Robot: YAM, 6 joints.
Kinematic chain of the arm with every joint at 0, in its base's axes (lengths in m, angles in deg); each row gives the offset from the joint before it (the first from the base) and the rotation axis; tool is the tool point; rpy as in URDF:
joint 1: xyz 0 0 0.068 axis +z
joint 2: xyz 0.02 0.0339 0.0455 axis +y
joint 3: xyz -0.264 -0.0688 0 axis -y
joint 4: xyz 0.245 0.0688 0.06 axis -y
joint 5: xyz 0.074 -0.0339 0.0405 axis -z
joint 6: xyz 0.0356 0 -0.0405 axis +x
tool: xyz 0 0 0 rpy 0 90 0
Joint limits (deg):
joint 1: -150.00..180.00
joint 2: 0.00..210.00
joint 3: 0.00..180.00
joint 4: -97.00..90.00
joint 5: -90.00..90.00
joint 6: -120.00..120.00
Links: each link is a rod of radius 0.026 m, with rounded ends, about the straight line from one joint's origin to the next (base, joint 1, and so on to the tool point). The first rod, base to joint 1, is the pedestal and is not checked.
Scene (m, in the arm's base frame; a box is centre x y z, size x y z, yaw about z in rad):
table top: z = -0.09
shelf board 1: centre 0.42 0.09 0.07 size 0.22 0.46 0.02 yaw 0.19
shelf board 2: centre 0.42 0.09 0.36 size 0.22 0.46 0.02 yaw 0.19
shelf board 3: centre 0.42 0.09 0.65 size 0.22 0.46 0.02 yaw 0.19
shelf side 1: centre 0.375 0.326 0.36 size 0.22 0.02 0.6 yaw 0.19
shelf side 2: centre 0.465 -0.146 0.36 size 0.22 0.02 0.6 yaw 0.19
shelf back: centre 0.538 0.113 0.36 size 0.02 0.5 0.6 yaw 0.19
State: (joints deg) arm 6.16 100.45 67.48 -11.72 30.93 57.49
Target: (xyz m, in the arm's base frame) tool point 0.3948 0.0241 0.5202
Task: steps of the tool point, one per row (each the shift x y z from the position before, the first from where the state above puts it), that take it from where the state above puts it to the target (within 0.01 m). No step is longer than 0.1 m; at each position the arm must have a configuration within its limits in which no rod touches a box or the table.
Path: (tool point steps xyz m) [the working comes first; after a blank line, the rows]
Joints at the target: 5.80 100.87 113.96 5.36 26.57 57.49
Straight joint move there: touches shelf board 2.

1: -0.0605 -0.0144 0.0119
2: -0.0617 -0.0118 -0.0001
3: -0.0599 -0.0088 -0.0118
4: 0.0281 0.0007 0.0708
5: 0.0103 -0.0001 0.0774
6: -0.0090 -0.0007 0.0793
7: -0.0286 -0.0011 0.0761
8: 0.0642 0.0091 0.0138
9: 0.0663 0.0126 0.0001
10: 0.0654 0.0160 -0.0139

